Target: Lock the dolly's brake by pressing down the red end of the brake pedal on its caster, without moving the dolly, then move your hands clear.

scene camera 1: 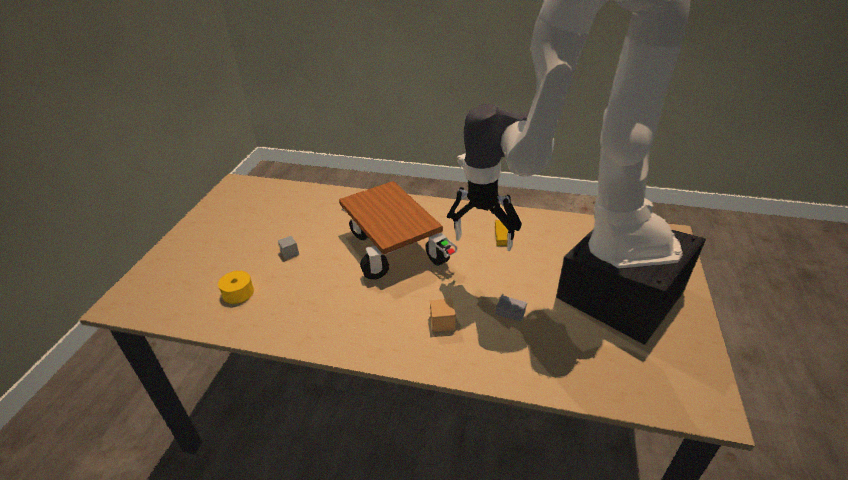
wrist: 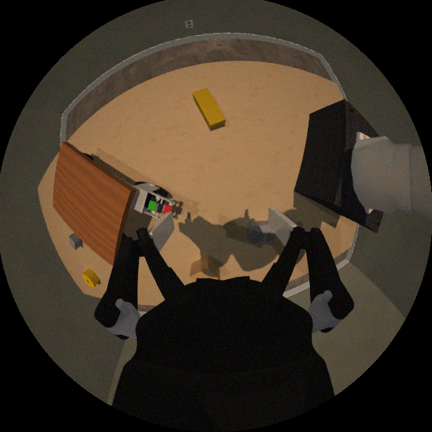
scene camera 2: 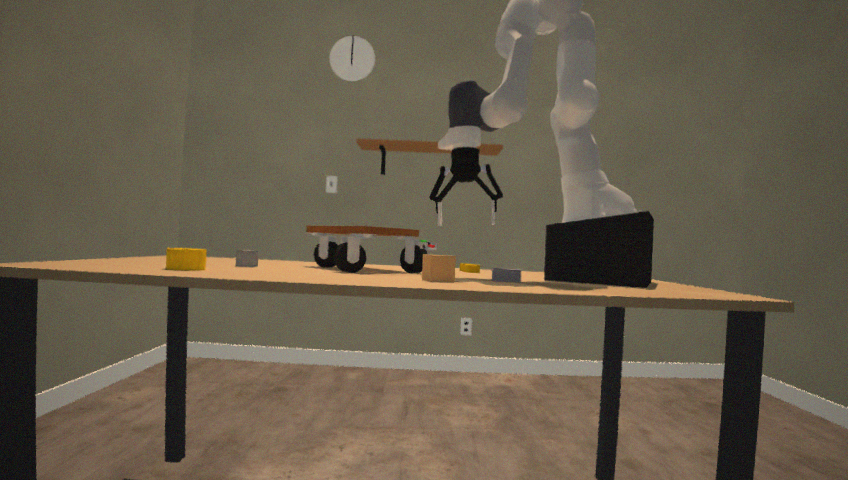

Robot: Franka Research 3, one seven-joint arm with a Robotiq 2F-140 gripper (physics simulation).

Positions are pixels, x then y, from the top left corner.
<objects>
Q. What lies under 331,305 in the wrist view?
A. My gripper.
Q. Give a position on a dolly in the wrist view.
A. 94,203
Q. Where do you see a yellow cylinder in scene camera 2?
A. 186,259
</objects>
